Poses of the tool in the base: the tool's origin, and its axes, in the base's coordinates. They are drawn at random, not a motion.
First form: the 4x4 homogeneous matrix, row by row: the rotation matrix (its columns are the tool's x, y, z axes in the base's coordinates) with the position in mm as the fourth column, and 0 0 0 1 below. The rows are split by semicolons.
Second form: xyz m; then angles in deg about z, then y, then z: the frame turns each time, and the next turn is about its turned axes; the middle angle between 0 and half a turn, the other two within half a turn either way. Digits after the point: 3 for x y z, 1 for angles.
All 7 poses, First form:
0.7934 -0.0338 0.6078 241; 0.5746 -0.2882 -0.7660 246; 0.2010 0.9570 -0.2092 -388; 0 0 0 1
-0.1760 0.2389 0.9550 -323; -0.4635 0.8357 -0.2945 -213; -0.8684 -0.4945 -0.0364 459; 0 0 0 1
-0.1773 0.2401 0.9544 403; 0.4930 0.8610 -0.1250 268; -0.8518 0.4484 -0.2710 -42; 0 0 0 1
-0.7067 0.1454 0.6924 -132; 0.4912 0.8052 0.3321 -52; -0.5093 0.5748 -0.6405 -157; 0 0 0 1
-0.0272 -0.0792 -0.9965 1; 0.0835 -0.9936 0.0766 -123; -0.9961 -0.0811 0.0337 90; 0 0 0 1
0.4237 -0.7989 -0.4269 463; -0.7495 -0.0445 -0.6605 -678; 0.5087 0.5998 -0.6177 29; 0 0 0 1
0.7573 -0.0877 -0.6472 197; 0.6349 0.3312 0.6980 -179; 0.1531 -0.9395 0.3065 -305; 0 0 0 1
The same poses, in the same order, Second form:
0.241 0.246 -0.388 -51.6 102.1 101.9
-0.323 -0.213 0.459 -17.1 92.1 -29.7
0.403 0.268 -0.042 -7.5 105.7 27.8
-0.132 -0.052 -0.157 25.6 129.8 48.5
0.001 -0.123 0.090 175.6 88.1 -4.7
0.463 -0.678 0.029 -122.9 128.1 130.3
0.197 -0.179 -0.305 132.8 72.2 -99.3

